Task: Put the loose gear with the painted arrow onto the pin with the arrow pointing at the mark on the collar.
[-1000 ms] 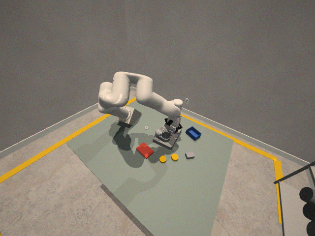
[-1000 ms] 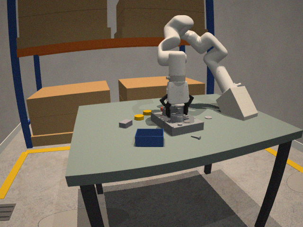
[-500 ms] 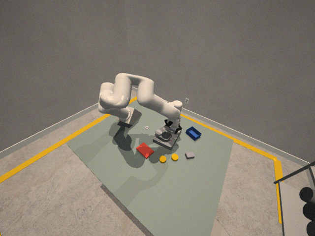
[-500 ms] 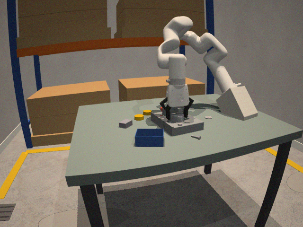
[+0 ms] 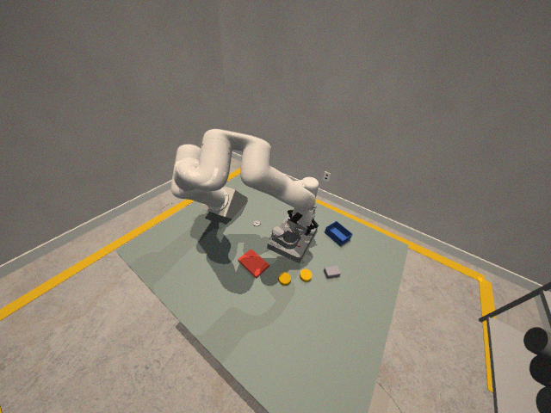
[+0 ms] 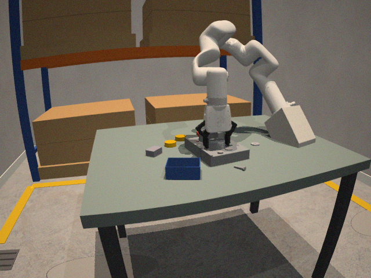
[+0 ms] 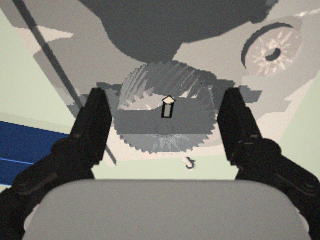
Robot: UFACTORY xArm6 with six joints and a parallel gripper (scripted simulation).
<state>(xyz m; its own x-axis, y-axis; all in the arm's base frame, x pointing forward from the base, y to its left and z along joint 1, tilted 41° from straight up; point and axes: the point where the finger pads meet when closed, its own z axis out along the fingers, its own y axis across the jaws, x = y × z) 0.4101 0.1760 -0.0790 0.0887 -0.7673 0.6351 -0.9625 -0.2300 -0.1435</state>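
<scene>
My gripper is now right at the grey gear. Round my hand: blue bin (150 mm ahead, 130 mm to the left, 40 mm below); bolt (140 mm to the left, 50 mm below, 50 mm behind); small grey block (240 mm ahead, 80 mm to the right, 40 mm below).
</scene>
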